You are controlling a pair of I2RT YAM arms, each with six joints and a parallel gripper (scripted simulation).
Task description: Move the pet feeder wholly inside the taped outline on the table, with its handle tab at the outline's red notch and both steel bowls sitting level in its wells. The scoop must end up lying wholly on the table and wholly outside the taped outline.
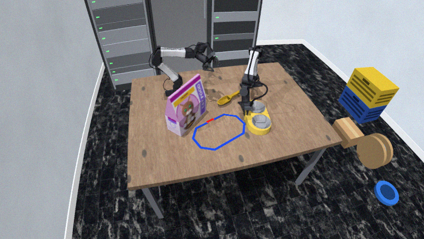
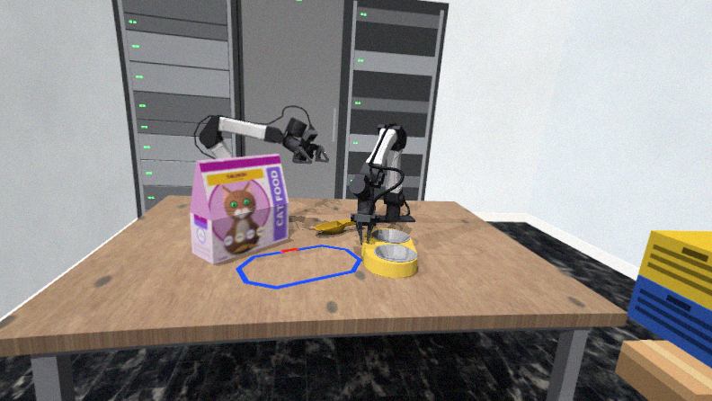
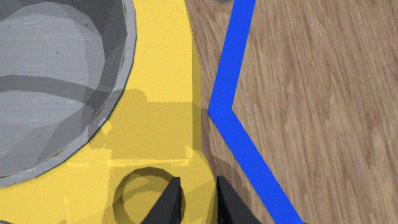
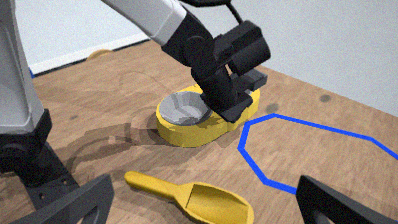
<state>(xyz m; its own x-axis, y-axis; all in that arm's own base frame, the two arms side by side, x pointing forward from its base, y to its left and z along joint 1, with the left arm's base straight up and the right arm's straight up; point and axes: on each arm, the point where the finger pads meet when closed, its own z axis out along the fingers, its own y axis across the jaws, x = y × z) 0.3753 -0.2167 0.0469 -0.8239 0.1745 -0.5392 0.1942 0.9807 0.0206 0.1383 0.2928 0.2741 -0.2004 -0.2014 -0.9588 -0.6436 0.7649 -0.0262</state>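
The yellow pet feeder lies 1 cm ahead of my left hand, 8 cm to the left of it and 3 cm below it. The rest, counted from my left hand: blue taped outline (8 cm ahead, 21 cm to the right, 5 cm below); pink cat food bag (6 cm behind, 41 cm to the right, 10 cm above); yellow scoop (21 cm behind, 9 cm to the right, 3 cm below).
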